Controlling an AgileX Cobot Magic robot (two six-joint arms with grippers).
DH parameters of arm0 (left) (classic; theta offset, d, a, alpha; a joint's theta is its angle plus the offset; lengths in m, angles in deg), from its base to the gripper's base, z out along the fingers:
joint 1: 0 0.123 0 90
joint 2: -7.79 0 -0.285 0
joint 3: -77.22 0 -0.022 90
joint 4: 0 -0.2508 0 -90
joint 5: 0 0 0.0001 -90
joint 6: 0 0.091 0 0
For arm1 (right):
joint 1: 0 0.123 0 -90
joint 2: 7.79 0 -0.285 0
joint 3: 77.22 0 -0.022 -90
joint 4: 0 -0.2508 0 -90
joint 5: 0 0 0.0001 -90
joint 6: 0 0.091 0 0
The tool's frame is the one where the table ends.
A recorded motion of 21 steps. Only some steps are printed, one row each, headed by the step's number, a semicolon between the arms.
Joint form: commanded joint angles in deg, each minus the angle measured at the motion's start. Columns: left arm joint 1, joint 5, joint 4, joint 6, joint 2, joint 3; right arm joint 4, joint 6, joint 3, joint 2, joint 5, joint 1.
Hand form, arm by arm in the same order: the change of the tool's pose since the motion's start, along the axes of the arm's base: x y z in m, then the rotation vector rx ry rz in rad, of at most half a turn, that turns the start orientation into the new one. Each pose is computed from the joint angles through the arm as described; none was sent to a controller.
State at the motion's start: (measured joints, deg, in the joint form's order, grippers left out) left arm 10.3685 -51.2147 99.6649 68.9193 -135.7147 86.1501; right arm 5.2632 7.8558 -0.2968 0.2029 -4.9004 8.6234
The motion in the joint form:
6: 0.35 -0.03 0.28 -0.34 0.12 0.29; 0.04 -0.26 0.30 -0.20 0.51 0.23
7: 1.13 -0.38 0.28 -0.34 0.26 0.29; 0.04 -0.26 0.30 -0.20 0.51 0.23
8: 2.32 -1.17 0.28 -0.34 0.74 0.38; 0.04 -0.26 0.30 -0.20 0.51 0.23
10: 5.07 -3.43 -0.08 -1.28 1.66 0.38; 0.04 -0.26 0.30 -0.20 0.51 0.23
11: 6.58 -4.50 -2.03 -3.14 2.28 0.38; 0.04 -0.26 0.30 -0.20 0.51 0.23
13: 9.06 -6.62 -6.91 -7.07 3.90 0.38; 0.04 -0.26 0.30 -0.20 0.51 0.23
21: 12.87 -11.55 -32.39 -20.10 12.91 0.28; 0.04 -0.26 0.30 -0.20 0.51 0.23
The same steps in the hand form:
6: 0.0011 0.0032 0.0025 -0.0065 -0.0039 0.0112; -0.0001 0.0003 -0.0008 -0.0042 -0.0078 0.0047
7: 0.0006 0.0093 0.0040 -0.0099 -0.0082 0.0205; -0.0001 0.0003 -0.0008 -0.0042 -0.0078 0.0047
8: 0.0000 0.0184 0.0091 -0.0166 -0.0222 0.0314; -0.0001 0.0003 -0.0008 -0.0042 -0.0078 0.0047
10: -0.0036 0.0386 0.0186 -0.0439 -0.0388 0.0518; -0.0001 0.0003 -0.0008 -0.0042 -0.0078 0.0047
11: -0.0073 0.0490 0.0229 -0.0507 -0.0274 0.0515; -0.0001 0.0003 -0.0008 -0.0042 -0.0078 0.0047
13: -0.0158 0.0649 0.0331 -0.0504 -0.0001 0.0326; -0.0001 0.0003 -0.0008 -0.0042 -0.0078 0.0047
21: -0.0522 0.0850 0.0785 0.1528 0.1394 -0.1316; -0.0001 0.0003 -0.0008 -0.0042 -0.0078 0.0047

